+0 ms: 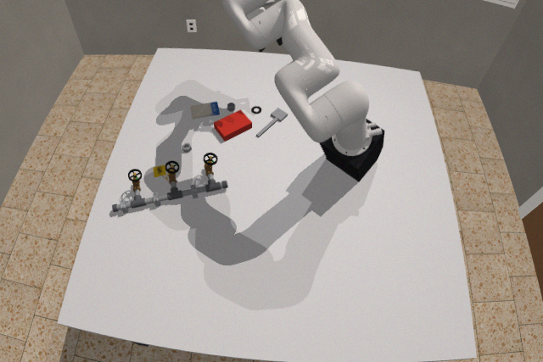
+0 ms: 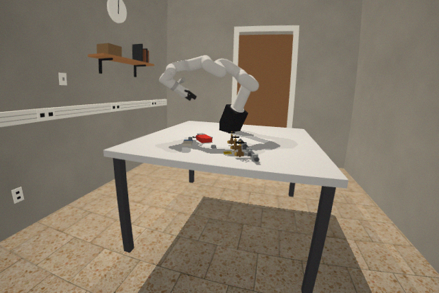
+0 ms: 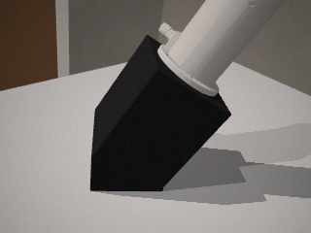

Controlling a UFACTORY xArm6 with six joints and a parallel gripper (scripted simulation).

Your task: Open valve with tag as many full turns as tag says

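The yellow tag is 40 cm ahead of my hand, 33 cm to the left of it and 30 cm below it. The rest, counted from my hand: red box: 28 cm below, 14 cm ahead, 12 cm to the left; then blue block: 29 cm below, 25 cm ahead, 4 cm to the left; then grey flat tool: 29 cm below, 10 cm to the left, 2 cm behind.
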